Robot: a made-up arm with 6 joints.
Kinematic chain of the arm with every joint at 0, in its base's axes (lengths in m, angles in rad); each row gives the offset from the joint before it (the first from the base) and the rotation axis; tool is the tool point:
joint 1: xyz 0 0 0.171 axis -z
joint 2: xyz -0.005 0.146 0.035 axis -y
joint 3: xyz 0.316 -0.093 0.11 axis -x
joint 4: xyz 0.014 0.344 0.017 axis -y
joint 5: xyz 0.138 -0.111 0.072 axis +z
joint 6: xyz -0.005 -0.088 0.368 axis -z
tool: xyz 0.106 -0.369 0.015
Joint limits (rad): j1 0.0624..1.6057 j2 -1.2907..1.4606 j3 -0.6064..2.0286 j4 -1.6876..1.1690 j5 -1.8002..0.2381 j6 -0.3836..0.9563
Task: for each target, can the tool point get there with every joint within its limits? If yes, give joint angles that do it. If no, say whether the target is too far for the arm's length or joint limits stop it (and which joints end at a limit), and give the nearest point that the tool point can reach.
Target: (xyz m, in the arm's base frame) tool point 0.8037 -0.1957 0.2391
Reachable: yes | joints 0.2781 -0.5657 0.4374 -1.0854 -0.5223 0.2844
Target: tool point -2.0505 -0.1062 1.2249
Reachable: no: too far | nearest point -0.7512 0.1851 0.7521 | short by 1.413 m
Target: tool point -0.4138 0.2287 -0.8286
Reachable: no: joint limits stop it (at a limit: joint 1, joint 2, joint 5, joint 6) | nearest point -0.2741 0.1852 -0.6489 | short by 0.232 m
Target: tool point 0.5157 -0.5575 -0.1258
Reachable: yes | joints 1.3442 -0.9059 1.5981 -0.8572 -0.3153 0.2570
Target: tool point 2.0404 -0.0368 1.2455
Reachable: no: too far | nearest point 0.9436 -0.0170 0.6883 | short by 1.230 m
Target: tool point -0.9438 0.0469 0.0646
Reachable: no: joint limits stop it (at a limit: joint 1, joint 2, joint 3) | nearest point -0.6727 0.1351 0.2539 | short by 0.342 m
